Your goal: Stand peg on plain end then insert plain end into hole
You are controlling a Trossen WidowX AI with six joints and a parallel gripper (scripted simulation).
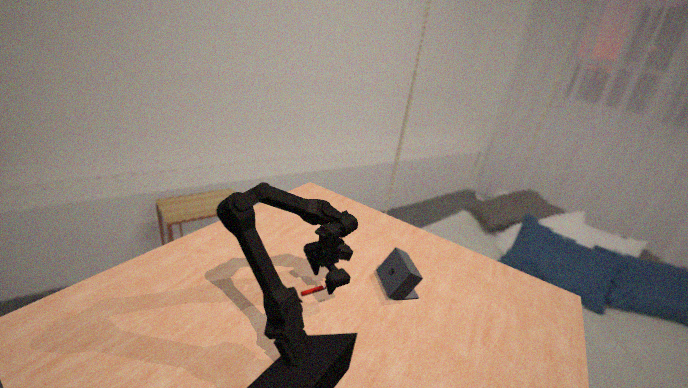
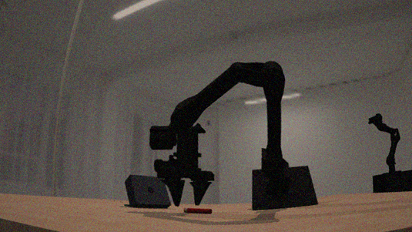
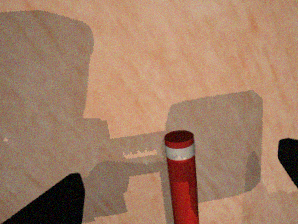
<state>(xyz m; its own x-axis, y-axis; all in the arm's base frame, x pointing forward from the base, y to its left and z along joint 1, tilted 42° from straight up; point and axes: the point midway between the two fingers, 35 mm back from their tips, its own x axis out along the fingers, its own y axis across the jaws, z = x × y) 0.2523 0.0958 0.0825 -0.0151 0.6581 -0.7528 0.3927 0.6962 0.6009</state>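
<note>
Now: the red peg 1 cm below my gripper tip and 1 cm behind it. From my gripper tip the other things lie so: sloped panel 18 cm ahead, 17 cm to the right, 3 cm above.
</note>
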